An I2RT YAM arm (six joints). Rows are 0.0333 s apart.
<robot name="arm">
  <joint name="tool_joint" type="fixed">
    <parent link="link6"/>
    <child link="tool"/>
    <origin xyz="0 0 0" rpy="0 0 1.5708"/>
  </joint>
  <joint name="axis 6" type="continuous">
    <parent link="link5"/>
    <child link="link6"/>
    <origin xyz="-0.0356 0 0.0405" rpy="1.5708 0 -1.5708"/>
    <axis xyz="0 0 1"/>
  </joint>
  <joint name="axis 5" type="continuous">
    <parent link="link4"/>
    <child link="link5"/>
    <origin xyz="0.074 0.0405 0.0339" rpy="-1.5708 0 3.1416"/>
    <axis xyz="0 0 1"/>
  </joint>
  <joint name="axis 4" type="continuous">
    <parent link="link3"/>
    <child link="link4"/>
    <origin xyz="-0.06 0.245 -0.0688" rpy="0 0 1.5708"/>
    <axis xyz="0 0 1"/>
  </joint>
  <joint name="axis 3" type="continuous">
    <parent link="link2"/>
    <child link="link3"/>
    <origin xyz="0 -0.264 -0.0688" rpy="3.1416 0 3.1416"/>
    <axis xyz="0 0 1"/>
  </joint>
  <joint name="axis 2" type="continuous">
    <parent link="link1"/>
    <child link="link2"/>
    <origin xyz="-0.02 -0.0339 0.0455" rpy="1.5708 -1.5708 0"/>
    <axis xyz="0 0 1"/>
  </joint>
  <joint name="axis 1" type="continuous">
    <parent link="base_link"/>
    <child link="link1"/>
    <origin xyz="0 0 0.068" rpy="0 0 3.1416"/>
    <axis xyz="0 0 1"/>
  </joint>
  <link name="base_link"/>
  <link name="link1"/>
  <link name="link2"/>
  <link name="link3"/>
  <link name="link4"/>
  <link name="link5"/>
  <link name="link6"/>
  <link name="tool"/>
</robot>
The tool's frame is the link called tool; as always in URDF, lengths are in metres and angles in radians. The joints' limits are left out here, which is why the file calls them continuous.
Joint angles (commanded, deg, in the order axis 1, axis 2, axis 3, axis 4, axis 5, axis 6), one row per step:
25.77, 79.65, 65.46, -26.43, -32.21, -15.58
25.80, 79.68, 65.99, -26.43, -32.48, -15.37
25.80, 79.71, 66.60, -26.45, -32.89, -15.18
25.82, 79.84, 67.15, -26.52, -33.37, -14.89
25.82, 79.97, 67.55, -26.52, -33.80, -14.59
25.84, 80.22, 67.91, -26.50, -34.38, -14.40
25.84, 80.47, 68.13, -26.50, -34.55, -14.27
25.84, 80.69, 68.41, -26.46, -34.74, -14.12
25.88, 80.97, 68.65, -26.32, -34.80, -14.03
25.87, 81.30, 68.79, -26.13, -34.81, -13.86
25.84, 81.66, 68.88, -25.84, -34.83, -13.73
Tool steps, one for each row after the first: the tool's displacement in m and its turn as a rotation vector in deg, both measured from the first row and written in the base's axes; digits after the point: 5 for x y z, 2 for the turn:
0.00046, 0.00056, 0.00298, 0.45, -0.21, 0.12
0.00096, 0.00104, 0.00642, 0.99, -0.46, 0.33
0.00156, 0.00172, 0.00897, 1.52, -0.42, 0.57
0.00214, 0.00225, 0.01074, 1.99, -0.31, 0.74
0.00296, 0.00310, 0.01173, 2.44, -0.11, 1.11
0.00387, 0.00364, 0.01179, 2.56, 0.06, 1.17
0.00478, 0.00418, 0.01240, 2.77, 0.14, 1.24
0.00590, 0.00500, 0.01258, 2.87, 0.14, 1.28
0.00729, 0.00562, 0.01198, 2.94, 0.28, 1.19
0.00888, 0.00622, 0.01107, 3.00, 0.36, 1.10

